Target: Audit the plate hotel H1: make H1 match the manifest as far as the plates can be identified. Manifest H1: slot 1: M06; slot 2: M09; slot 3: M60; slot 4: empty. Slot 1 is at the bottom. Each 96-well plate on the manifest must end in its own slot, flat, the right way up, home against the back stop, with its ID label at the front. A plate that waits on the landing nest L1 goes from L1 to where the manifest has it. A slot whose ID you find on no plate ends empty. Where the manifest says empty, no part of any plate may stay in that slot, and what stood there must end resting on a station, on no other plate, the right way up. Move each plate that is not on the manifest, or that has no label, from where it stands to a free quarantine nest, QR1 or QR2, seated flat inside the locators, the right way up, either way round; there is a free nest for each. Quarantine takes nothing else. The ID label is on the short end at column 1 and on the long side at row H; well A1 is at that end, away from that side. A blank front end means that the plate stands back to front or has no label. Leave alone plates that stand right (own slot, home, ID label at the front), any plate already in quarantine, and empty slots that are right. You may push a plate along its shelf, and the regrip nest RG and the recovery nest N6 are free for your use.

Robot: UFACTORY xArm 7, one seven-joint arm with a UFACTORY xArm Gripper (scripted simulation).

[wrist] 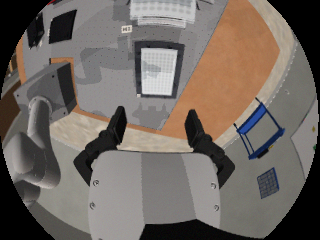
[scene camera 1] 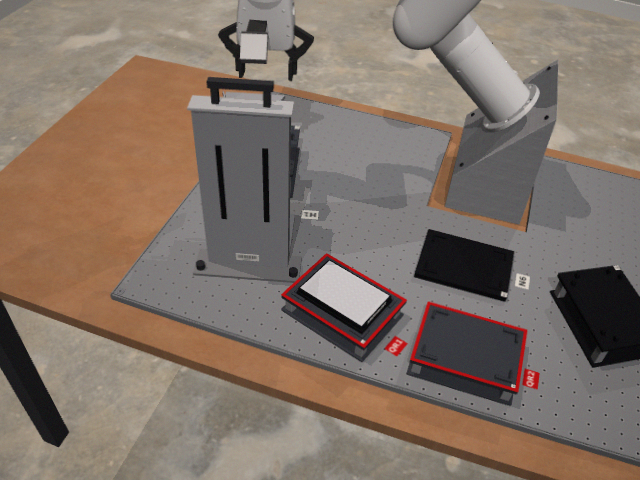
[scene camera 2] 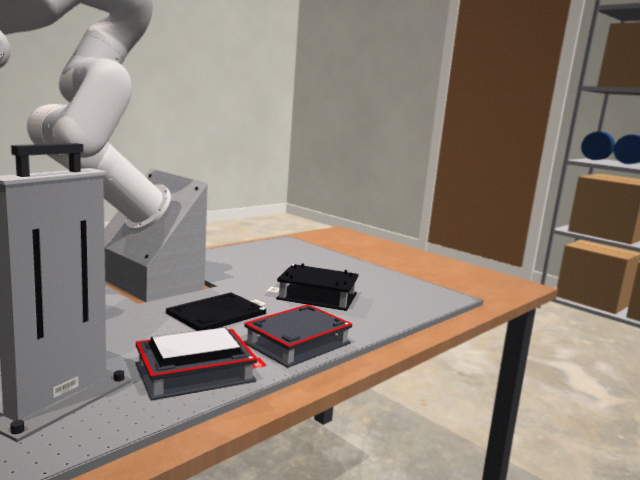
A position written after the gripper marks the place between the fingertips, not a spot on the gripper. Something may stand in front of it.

In view: the gripper (scene camera 1: pixel 266 75) and a quarantine nest QR2 (scene camera 2: pixel 306 323).
The gripper shows as well in the wrist view (wrist: pixel 156 115).
